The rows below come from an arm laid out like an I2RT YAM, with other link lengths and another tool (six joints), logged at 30 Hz.
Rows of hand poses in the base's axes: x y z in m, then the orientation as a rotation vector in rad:
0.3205 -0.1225 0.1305 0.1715 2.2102 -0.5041
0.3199 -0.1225 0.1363 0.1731 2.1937 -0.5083
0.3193 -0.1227 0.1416 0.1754 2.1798 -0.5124
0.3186 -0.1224 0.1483 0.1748 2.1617 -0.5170
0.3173 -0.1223 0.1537 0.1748 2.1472 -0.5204
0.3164 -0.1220 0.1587 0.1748 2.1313 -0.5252
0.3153 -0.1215 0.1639 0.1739 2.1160 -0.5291
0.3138 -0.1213 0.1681 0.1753 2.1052 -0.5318
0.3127 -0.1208 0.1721 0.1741 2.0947 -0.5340
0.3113 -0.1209 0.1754 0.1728 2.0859 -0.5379
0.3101 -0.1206 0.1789 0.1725 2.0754 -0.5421
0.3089 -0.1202 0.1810 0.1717 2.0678 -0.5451
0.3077 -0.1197 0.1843 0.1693 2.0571 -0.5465
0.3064 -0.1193 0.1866 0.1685 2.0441 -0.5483
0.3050 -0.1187 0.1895 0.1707 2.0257 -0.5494
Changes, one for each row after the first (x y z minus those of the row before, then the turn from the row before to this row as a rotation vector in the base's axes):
-0.0006 0.0000 0.0058 -0.0058 -0.0152 -0.0012
-0.0006 -0.0002 0.0053 -0.0050 -0.0128 -0.0020
-0.0007 0.0003 0.0067 -0.0073 -0.0164 0.0003
-0.0013 0.0001 0.0054 -0.0055 -0.0132 -0.0001
-0.0009 0.0003 0.0050 -0.0068 -0.0143 -0.0005
-0.0011 0.0005 0.0052 -0.0064 -0.0138 0.0004
-0.0015 0.0002 0.0042 -0.0037 -0.0100 -0.0011
-0.0011 0.0005 0.0040 -0.0043 -0.0095 0.0009
-0.0014 -0.0001 0.0033 -0.0052 -0.0075 0.0001
-0.0012 0.0003 0.0035 -0.0054 -0.0092 -0.0006
-0.0012 0.0004 0.0021 -0.0041 -0.0065 0.0000
-0.0012 0.0005 0.0033 -0.0044 -0.0096 0.0021
-0.0013 0.0004 0.0023 -0.0045 -0.0120 0.0010
-0.0014 0.0006 0.0029 -0.0041 -0.0177 -0.0004

